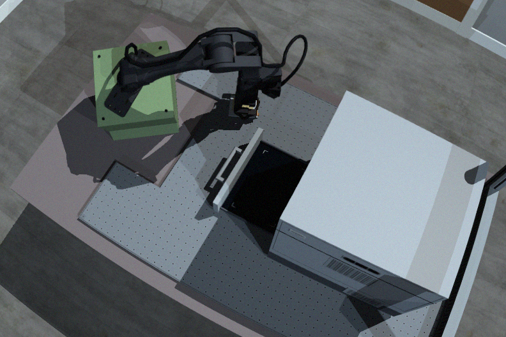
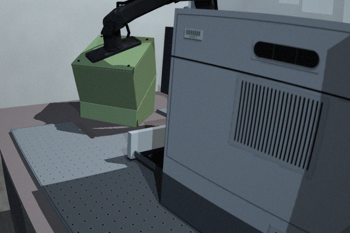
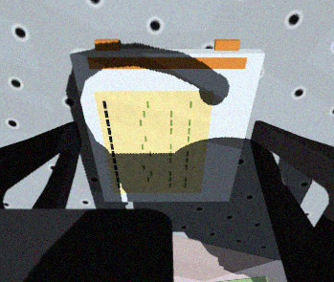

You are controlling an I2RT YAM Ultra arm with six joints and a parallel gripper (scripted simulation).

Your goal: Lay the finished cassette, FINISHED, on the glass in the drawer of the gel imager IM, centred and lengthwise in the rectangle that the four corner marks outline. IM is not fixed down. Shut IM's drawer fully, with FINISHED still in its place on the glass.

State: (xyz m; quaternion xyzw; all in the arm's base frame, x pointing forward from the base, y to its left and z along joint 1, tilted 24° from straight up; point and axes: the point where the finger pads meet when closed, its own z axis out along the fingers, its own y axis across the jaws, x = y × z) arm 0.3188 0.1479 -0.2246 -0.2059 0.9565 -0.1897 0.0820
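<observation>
Now: the cassette FINISHED right at my hand. The rest, counted from my hand: imager drawer 210 mm ahead, 240 mm to the right, 30 mm above.
</observation>
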